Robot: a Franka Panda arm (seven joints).
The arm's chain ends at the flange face. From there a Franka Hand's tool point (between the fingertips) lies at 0.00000 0.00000 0.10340 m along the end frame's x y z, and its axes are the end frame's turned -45 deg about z.
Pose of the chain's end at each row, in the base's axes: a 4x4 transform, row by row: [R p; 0 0 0 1], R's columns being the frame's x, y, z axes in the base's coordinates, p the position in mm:
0.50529 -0.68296 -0.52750 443.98; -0.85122 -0.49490 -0.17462 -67.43; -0.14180 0.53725 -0.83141 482.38; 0 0 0 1
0.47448 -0.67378 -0.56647 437.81; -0.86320 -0.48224 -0.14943 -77.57; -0.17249 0.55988 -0.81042 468.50; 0 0 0 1
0.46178 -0.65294 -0.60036 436.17; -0.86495 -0.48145 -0.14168 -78.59; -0.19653 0.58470 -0.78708 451.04; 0 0 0 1
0.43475 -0.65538 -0.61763 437.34; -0.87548 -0.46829 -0.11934 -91.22; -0.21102 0.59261 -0.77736 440.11; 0 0 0 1
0.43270 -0.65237 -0.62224 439.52; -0.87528 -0.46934 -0.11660 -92.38; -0.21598 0.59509 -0.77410 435.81; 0 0 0 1
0.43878 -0.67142 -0.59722 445.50; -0.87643 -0.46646 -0.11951 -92.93; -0.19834 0.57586 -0.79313 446.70; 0 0 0 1
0.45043 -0.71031 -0.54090 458.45; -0.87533 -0.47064 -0.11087 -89.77; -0.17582 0.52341 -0.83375 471.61; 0 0 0 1
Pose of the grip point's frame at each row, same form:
0.84022 -0.12563 -0.52750 389.44; -0.25196 -0.95185 -0.17462 -85.49; -0.48016 0.27963 -0.83141 396.41; 0 0 0 1
0.81194 -0.14093 -0.56647 379.24; -0.26938 -0.95137 -0.14943 -93.02; -0.51786 0.27393 -0.81042 384.70; 0 0 0 1
0.78823 -0.13517 -0.60036 374.09; -0.27118 -0.95205 -0.14168 -93.24; -0.55241 0.27448 -0.78708 369.66; 0 0 0 1
0.77084 -0.15601 -0.61763 373.48; -0.28793 -0.95019 -0.11934 -103.56; -0.56825 0.26982 -0.77736 359.73; 0 0 0 1
0.76726 -0.15533 -0.62224 375.18; -0.28704 -0.95079 -0.11660 -104.44; -0.57351 0.26807 -0.77410 355.77; 0 0 0 1
0.78503 -0.16450 -0.59722 383.75; -0.28989 -0.94957 -0.11951 -105.29; -0.54744 0.26695 -0.79313 364.69; 0 0 0 1
0.82077 -0.18376 -0.54090 402.52; -0.28616 -0.95174 -0.11087 -101.23; -0.49443 0.24578 -0.83375 385.40; 0 0 0 1

